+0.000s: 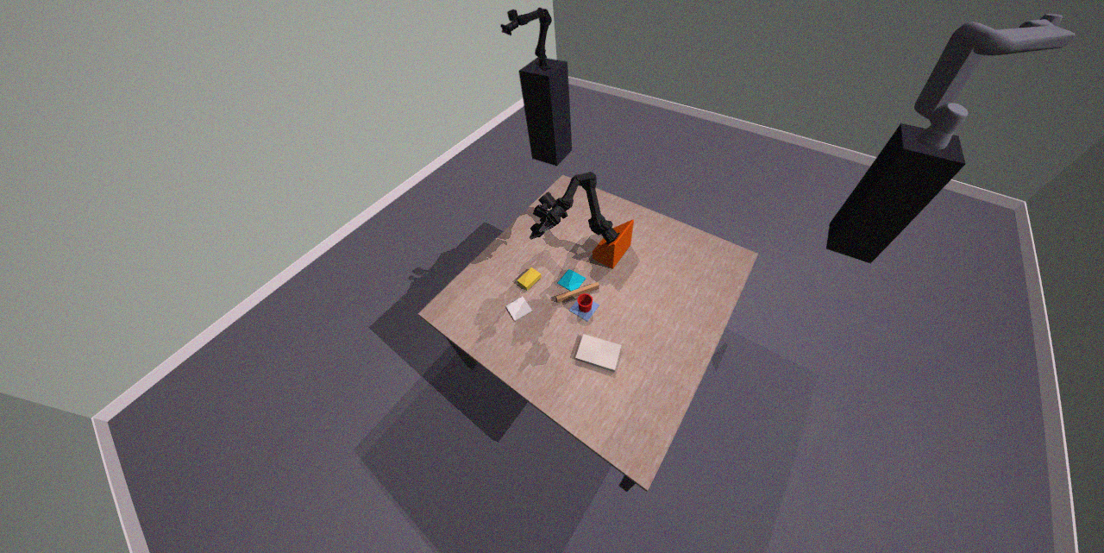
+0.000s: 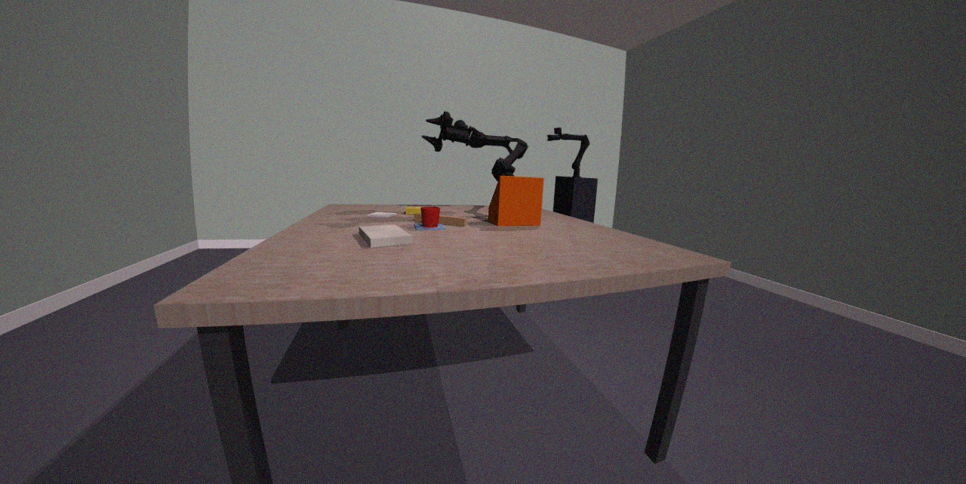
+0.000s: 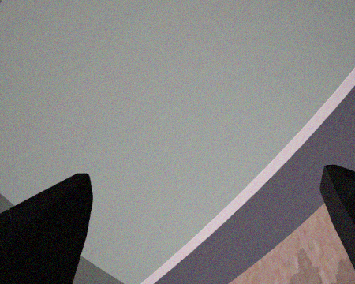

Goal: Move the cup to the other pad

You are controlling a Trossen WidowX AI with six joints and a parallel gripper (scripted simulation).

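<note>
The red cup is 10 mm ahead of my gripper tip, 250 mm to the left of it and 360 mm below it. From my gripper tip the other things lie so: wooden stick 40 mm behind, 180 mm to the left, 400 mm below; yellow block 10 mm ahead, 90 mm to the right, 390 mm below; cyan pad 100 mm behind, 110 mm to the left, 410 mm below.
</note>
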